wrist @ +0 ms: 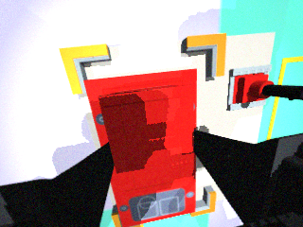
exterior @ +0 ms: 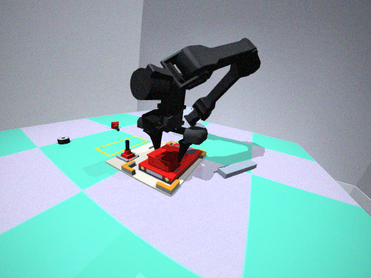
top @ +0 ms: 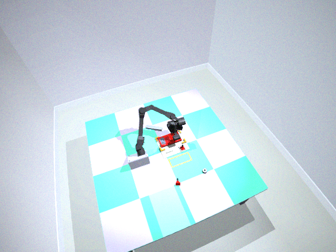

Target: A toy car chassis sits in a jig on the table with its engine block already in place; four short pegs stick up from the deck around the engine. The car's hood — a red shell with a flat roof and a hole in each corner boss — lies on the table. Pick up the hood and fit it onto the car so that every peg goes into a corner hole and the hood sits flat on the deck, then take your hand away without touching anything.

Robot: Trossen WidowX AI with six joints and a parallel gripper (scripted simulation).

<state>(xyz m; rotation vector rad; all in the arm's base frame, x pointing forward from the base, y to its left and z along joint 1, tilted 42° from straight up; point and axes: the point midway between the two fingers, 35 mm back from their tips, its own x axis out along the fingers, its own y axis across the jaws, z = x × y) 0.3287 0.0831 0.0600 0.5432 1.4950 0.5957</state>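
Now: gripper tip 1 cm below the red hood. From my gripper tip the other things lie so: grey engine block (1 cm to the left, 1 cm below); then cream jig plate (3 cm to the right, 3 cm below, 3 cm behind); then grey bar (19 cm to the left, 13 cm behind, 3 cm below).
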